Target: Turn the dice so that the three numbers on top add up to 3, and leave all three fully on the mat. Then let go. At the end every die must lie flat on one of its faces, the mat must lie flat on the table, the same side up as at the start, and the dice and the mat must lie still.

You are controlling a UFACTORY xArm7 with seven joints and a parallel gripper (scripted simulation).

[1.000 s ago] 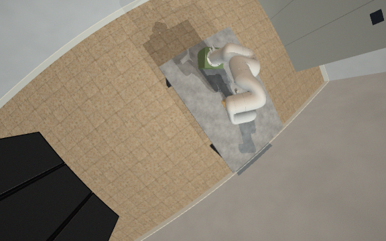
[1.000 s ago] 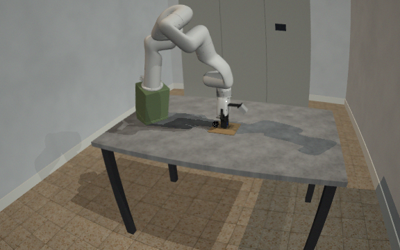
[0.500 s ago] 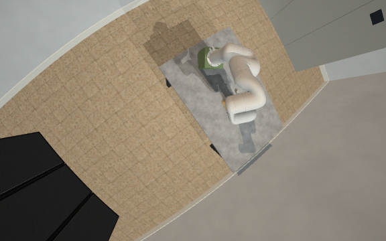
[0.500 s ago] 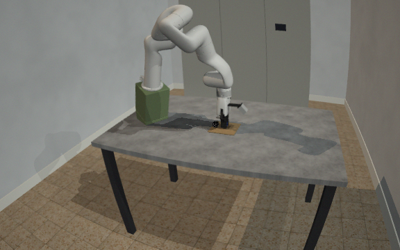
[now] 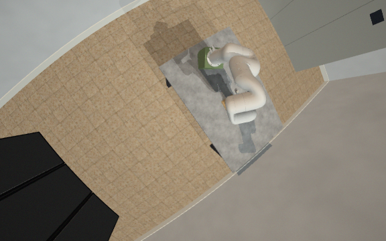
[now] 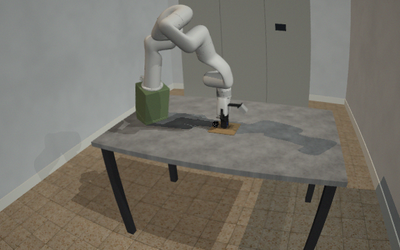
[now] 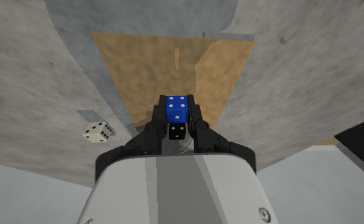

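Now: the blue die 1 cm below my hand. Round my hand: tan mat: 3 cm below; then white die: 12 cm to the left, 6 cm behind, 2 cm below; then black die: 5 cm behind, 1 cm below.
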